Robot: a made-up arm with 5 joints.
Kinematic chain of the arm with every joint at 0, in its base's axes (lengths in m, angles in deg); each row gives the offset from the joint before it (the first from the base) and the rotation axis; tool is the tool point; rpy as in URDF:
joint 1: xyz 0.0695 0 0.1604 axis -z
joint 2: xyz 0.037 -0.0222 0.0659 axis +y
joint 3: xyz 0.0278 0 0.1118 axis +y
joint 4: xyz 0.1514 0 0.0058 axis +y
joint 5: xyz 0.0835 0.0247 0 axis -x
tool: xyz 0 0 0 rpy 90 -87.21 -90
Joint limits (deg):
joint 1: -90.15..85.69
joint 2: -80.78..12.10
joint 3: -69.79..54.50
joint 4: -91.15..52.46
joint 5: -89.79..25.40
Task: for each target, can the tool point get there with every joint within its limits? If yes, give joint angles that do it. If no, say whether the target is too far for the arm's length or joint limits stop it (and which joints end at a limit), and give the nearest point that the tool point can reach.
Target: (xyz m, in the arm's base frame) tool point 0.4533 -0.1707 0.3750
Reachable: no: too far | nearest point 0.3623 -0.1302 0.3615 | short by 0.100 m
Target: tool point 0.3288 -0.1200 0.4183
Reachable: yes | joints 25.34 1.83 -26.85 16.83 -40.17
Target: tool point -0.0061 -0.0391 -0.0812
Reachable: no: joint limits stop it (at a limit: joint 1, joint 2, joint 3) | nearest point 0.0810 -0.1191 0.1166 | short by 0.230 m
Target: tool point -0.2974 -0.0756 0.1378
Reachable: no: joint limits stop it (at a limit: joint 2, joint 3) | nearest point -0.1826 -0.0519 0.2771 | short by 0.182 m
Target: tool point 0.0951 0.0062 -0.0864
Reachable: no: joint limits stop it (at a limit: joint 2, joint 3) | nearest point 0.1848 0.0279 0.1171 | short by 0.223 m
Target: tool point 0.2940 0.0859 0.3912
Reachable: yes | joints -20.33 -8.51 18.91 -69.82 -6.15
